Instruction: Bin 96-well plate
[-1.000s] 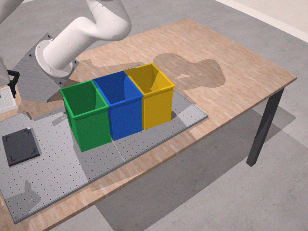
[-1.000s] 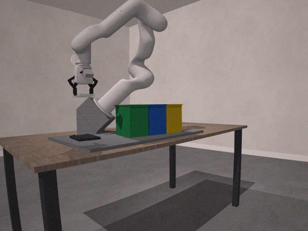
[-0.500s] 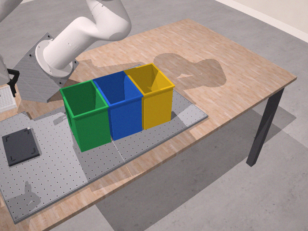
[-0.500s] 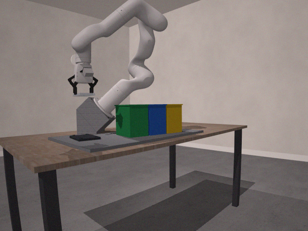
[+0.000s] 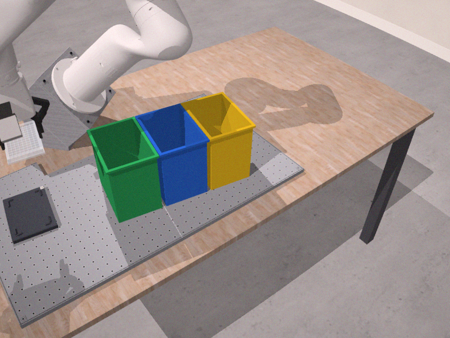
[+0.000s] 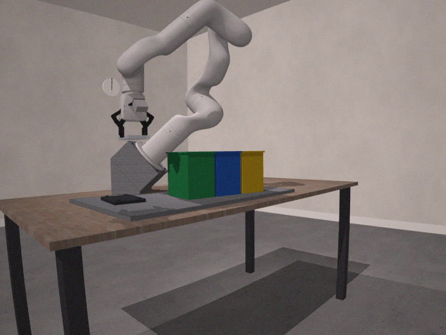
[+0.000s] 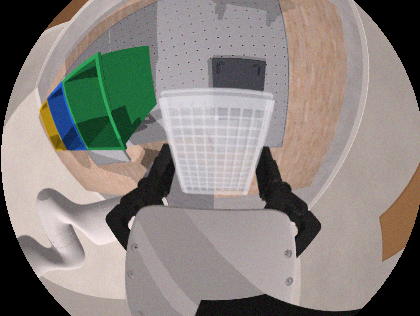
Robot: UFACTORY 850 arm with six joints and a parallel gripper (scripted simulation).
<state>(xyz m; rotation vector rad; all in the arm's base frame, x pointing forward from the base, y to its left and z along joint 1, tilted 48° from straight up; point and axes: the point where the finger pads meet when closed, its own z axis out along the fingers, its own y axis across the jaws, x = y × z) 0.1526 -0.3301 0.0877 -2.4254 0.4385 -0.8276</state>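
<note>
Now: hand 100 mm short of the blue bin, 340 mm to the right of it and 160 mm above it. From my hand the other things lie so: green bin: 80 mm ahead, 210 mm to the left, 160 mm below; then dark plate nest: 10 mm behind, 50 mm to the right, 240 mm below; then white 96-well plate: 10 mm below.
</note>
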